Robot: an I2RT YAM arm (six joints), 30 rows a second.
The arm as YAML. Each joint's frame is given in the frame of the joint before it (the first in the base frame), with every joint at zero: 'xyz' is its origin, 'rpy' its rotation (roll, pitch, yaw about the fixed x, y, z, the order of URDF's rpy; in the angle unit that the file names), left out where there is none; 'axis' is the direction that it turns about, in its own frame. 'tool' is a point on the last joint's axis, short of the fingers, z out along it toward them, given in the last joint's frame.
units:
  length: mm
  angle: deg
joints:
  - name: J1
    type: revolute
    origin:
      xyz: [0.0, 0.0, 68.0]
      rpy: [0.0, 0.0, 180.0]
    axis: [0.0, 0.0, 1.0]
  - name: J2
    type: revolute
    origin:
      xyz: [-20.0, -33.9, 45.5]
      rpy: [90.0, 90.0, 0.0]
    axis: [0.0, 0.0, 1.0]
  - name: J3
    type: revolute
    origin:
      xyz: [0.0, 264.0, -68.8]
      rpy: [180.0, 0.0, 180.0]
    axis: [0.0, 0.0, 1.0]
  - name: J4
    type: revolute
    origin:
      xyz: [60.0, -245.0, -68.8]
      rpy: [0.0, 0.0, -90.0]
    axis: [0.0, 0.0, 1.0]
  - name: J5
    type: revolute
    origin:
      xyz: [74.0, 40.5, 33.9]
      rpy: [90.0, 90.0, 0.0]
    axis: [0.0, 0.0, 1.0]
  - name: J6
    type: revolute
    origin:
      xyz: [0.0, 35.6, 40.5]
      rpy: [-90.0, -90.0, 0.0]
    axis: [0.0, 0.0, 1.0]
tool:
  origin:
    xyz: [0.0, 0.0, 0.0]
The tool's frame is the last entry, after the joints.
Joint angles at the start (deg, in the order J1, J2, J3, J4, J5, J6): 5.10 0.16 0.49 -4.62 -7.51 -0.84
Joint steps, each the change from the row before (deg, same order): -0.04 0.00 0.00 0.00 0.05 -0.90; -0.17 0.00 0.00 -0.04 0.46 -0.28; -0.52 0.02 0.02 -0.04 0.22 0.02; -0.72 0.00 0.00 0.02 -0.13 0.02; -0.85 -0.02 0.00 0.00 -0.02 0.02; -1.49 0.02 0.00 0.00 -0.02 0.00; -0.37 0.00 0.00 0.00 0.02 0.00; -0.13 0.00 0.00 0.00 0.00 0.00
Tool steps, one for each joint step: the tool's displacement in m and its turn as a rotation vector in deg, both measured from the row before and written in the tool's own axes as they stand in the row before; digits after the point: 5 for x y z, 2 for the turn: 0.00000 -0.00011 -0.00001 0.09 0.00 -0.90; 0.00009 -0.00061 -0.00003 0.63 0.06 -0.26; 0.00002 -0.00113 -0.00009 0.74 0.06 0.06; 0.00000 -0.00129 -0.00012 0.59 -0.01 0.07; 0.00002 -0.00161 -0.00017 0.83 0.00 0.08; 0.00012 -0.00283 -0.00025 1.46 0.06 0.11; 0.00002 -0.00072 -0.00006 0.39 0.01 0.03; 0.00001 -0.00025 -0.00002 0.13 0.00 0.01
